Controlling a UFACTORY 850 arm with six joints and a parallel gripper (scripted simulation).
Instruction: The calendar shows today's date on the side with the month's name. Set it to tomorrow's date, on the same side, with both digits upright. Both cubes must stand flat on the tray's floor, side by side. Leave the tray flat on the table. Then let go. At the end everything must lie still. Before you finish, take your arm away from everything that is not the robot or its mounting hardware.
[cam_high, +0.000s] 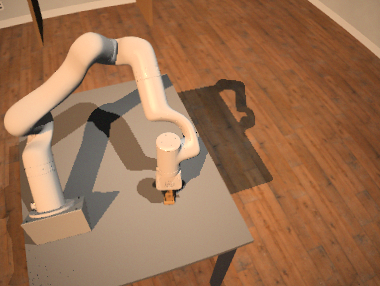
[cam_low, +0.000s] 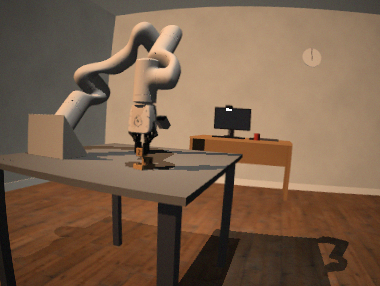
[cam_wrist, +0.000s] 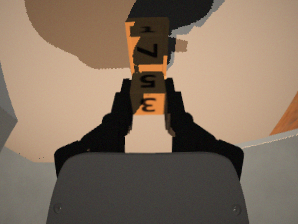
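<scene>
Right now my hand is 50 mm above the calendar cube, 30 mm to the right of it and 10 mm short of it. Also, from my hand: orange cube 10 mm below; then orange tray 70 mm below, 20 mm to the left.
</scene>
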